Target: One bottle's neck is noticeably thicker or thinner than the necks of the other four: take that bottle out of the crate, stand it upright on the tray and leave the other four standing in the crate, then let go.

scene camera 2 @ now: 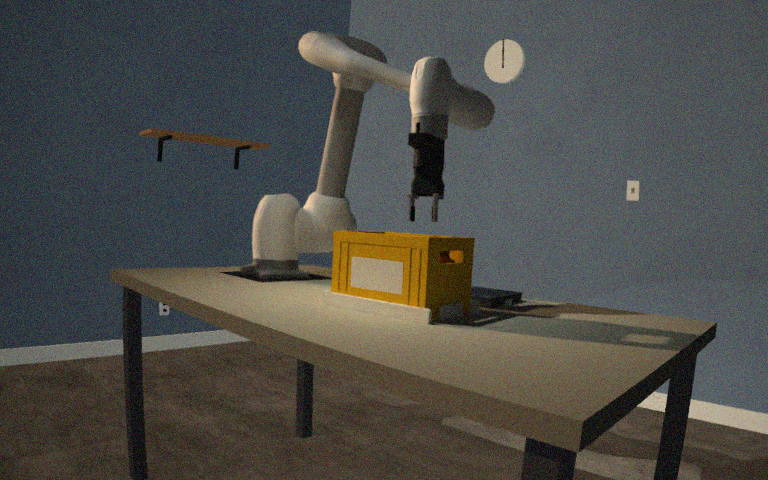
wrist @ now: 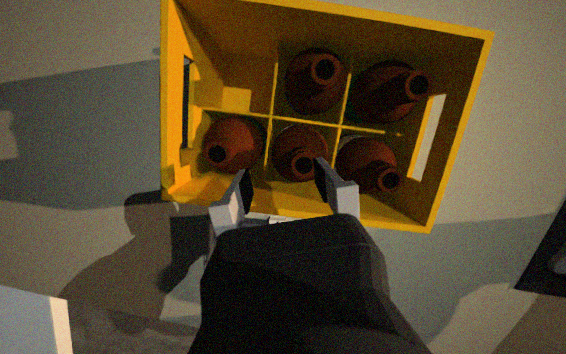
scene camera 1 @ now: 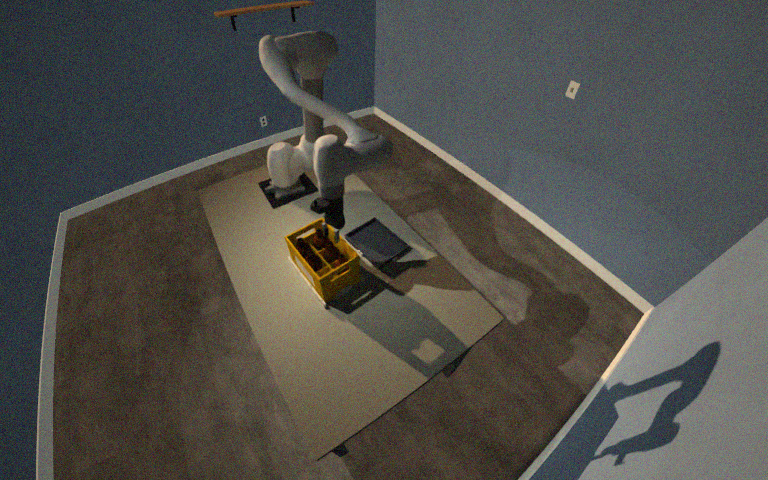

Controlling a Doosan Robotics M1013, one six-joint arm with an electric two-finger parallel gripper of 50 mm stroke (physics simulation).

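Where they show: gripper, fingertip midpoint: point(scene camera 2: 422, 221) point(wrist: 282, 176) point(scene camera 1: 331, 238); arm's base, origin of the base link: point(scene camera 2: 274, 275) point(scene camera 1: 287, 186).
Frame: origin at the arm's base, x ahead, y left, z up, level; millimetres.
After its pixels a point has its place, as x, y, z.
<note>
A yellow crate point(scene camera 1: 339, 285) @(806, 9, 60) point(scene camera 2: 416, 271) @(796, -74, 100) point(wrist: 375, 15) @(654, -102, 173) holds reddish-brown bottles upright. In the wrist view, the upper-middle bottle point(wrist: 305, 92) @(684, -35, 122) has a neck ring that looks wider than the others. The others are the upper-right bottle point(wrist: 380, 95) @(607, -60, 122), lower-left bottle point(wrist: 237, 137) @(739, 35, 123), lower-middle bottle point(wrist: 297, 140) @(674, 16, 121) and lower-right bottle point(wrist: 367, 152) @(592, 1, 119). The upper-left compartment holds no bottle. My gripper point(scene camera 1: 330, 232) @(682, 40, 205) point(scene camera 2: 423, 213) @(682, 40, 205) point(wrist: 282, 176) @(682, 40, 205) is open and empty, above the crate; its right finger overlaps the lower-middle bottle's edge in the wrist view. The dark tray point(scene camera 1: 378, 240) @(613, 287, 3) point(scene camera 2: 495, 294) @(647, 369, 8) lies flat beside the crate.
The crate stands on the table point(scene camera 1: 254, 283) @(595, -317, -2) point(scene camera 2: 362, 333) @(857, -249, -3), with a low white strip point(scene camera 2: 379, 307) @(716, -104, 14) along its long side. The arm's base point(scene camera 1: 284, 169) @(79, -4, 174) point(scene camera 2: 274, 232) @(68, -42, 147) stands behind the crate. A wall shelf point(scene camera 1: 263, 9) point(scene camera 2: 198, 137) hangs at the back left.
</note>
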